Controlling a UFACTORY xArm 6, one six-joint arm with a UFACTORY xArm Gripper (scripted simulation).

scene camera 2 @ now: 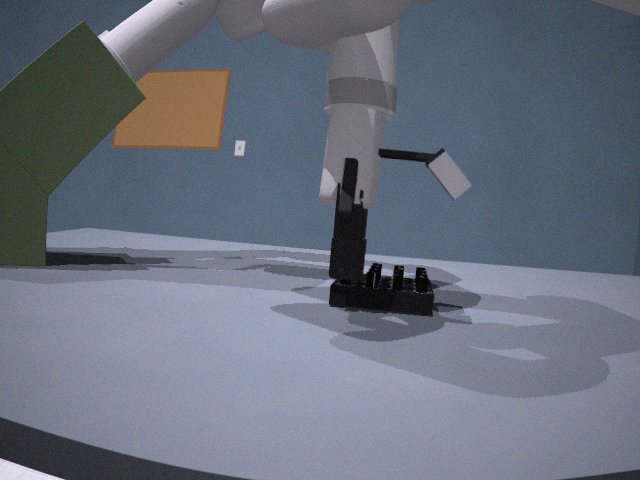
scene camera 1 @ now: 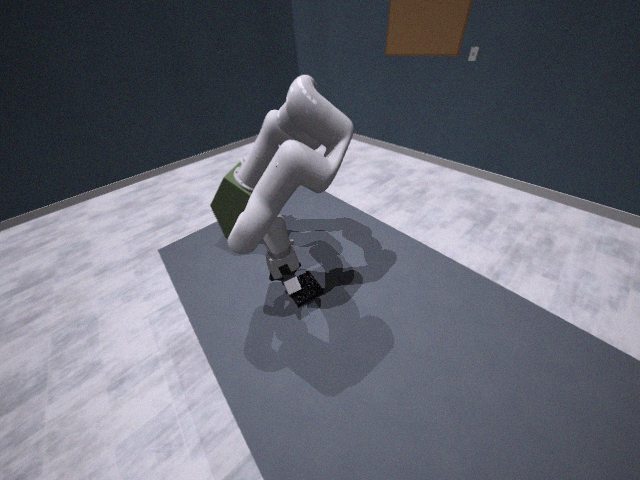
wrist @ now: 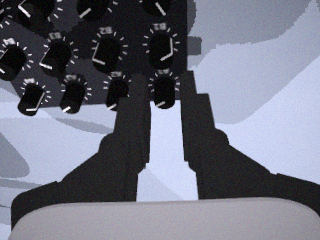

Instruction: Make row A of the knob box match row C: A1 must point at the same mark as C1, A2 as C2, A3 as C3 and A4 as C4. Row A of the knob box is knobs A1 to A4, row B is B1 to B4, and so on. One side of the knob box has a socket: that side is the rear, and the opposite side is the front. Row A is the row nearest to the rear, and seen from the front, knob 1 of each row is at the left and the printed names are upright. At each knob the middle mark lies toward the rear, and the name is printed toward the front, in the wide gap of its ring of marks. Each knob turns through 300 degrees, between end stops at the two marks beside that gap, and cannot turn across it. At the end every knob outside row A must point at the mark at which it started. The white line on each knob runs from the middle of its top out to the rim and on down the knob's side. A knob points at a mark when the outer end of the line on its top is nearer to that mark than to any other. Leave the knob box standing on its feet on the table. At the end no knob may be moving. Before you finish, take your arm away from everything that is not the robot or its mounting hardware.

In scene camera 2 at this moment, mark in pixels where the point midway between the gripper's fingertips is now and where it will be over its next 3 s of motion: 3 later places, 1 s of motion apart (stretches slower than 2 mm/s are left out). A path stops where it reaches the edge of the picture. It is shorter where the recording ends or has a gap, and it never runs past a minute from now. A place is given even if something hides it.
My gripper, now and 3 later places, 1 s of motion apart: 346,277; 350,241; 355,227; 355,223
